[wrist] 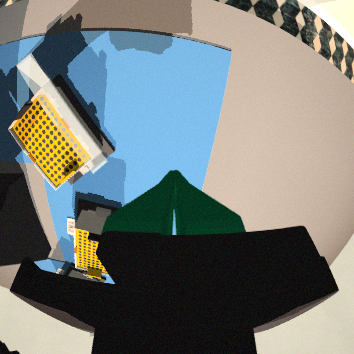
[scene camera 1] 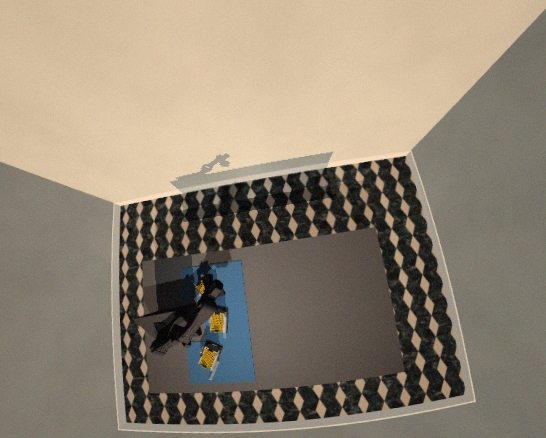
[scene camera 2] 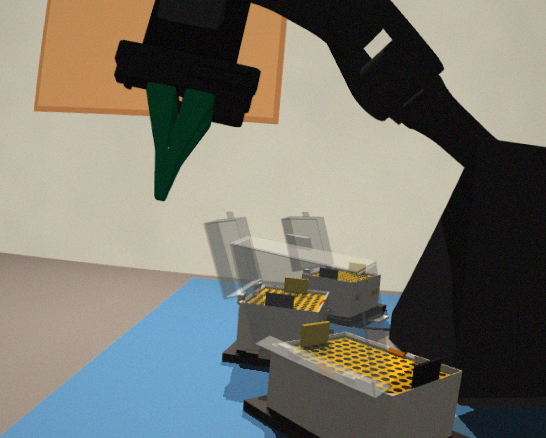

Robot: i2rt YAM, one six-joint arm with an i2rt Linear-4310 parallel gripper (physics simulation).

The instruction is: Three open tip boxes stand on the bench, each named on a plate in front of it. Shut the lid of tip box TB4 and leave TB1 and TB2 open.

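Seen in the pictures: gripper, fingertip midpoint: [wrist: 173, 177] [scene camera 2: 159, 199]; arm's base, link origin: [scene camera 1: 163, 331].
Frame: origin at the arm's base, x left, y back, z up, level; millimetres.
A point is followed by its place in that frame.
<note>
My gripper [scene camera 2: 160, 197] @[z 44, x 280, y -411 mm] [wrist: 173, 177] @[z 44, x 280, y -411 mm] is shut and empty. Its green fingers point down, high above the lids and apart from them. The nearest tip box [scene camera 1: 200, 287] @[z -67, x 266, y -220 mm] [scene camera 2: 360, 372] [wrist: 47, 142] @[z -66, x 247, y -255 mm] has a yellow rack; its clear lid [scene camera 2: 300, 254] @[z 19, x 316, y -305 mm] [wrist: 75, 117] @[z 3, x 301, y -322 mm] stands open. The middle tip box [scene camera 1: 217, 322] @[z -66, x 46, y -336 mm] [scene camera 2: 282, 327] [wrist: 87, 247] @[z -66, x 60, y -318 mm] has its lid [scene camera 2: 225, 255] @[z -14, x 102, y -399 mm] standing open; my gripper body covers part of this box in the wrist view. The farthest tip box [scene camera 1: 209, 357] [scene camera 2: 345, 297] also has its lid [scene camera 2: 305, 240] @[z 28, x 312, y -303 mm] open. The plate [wrist: 71, 225] @[z -122, x 54, y -269 mm] by the middle box is too small to read surely.
The boxes stand in a row on a blue mat [scene camera 1: 235, 360] @[z -124, x -209, y -430 mm] [scene camera 2: 125, 370] @[z -124, x 191, y -469 mm] [wrist: 165, 100] @[z -124, x 325, y -408 mm] on a grey-brown bench [scene camera 1: 320, 300] @[z -126, x 157, y -994 mm]. The black arm [scene camera 1: 200, 312] @[z 316, x 189, y -401 mm] [scene camera 2: 400, 75] @[z 192, x 90, y -230 mm] rises beside the row and partly covers the nearest box in scene camera 1. An orange panel [scene camera 2: 85, 65] hangs on the wall.
</note>
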